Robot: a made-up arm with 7 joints.
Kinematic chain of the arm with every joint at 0, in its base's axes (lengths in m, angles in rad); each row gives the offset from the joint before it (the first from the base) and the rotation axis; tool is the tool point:
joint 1: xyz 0 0 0.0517 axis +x
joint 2: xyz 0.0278 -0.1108 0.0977 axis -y
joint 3: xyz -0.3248 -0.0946 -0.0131 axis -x
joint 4: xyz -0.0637 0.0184 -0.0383 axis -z
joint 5: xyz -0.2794 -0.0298 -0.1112 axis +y
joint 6: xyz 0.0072 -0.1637 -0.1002 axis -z
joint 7: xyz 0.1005 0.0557 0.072 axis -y
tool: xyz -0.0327 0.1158 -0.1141
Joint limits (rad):
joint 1: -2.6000..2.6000
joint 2: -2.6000..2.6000
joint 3: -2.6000..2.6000
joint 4: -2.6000..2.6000
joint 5: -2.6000..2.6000
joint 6: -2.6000..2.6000
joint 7: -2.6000..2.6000
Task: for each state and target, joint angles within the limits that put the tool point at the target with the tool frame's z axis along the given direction. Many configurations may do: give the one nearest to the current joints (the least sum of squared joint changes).
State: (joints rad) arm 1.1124 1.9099 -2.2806 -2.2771 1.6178 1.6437 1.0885
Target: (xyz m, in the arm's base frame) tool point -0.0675 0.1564 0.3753 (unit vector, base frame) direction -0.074 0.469 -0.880
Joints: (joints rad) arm 1.2732 1.5459 -2.6000 -1.4432 1.6452 1.1466 1.0332
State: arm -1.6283 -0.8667 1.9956 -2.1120 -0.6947 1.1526 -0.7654
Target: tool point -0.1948 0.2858 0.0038 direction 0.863 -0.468 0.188
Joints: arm -2.2798 -0.1875 2.2733 -1.6573 -0.8506 1.2873 -1.3939
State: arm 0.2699 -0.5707 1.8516 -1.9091 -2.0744 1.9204 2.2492
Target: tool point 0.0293 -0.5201 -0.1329 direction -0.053 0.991 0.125
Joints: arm 0.3218 -0.2546 2.2612 -2.6000 -2.5874 2.6000 2.2464
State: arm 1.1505 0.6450 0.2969 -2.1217 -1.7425 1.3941 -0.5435
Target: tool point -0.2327 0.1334 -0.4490 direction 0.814 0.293 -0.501
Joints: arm 1.8470 0.1551 -0.2089 -1.4660 -2.1107 1.4040 -1.0215
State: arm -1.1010 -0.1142 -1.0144 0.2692 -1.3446 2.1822 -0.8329
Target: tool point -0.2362 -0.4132 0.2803 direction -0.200 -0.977 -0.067
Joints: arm -1.3352 0.3786 -1.0955 -0.4137 -1.3085 2.2693 -0.7476
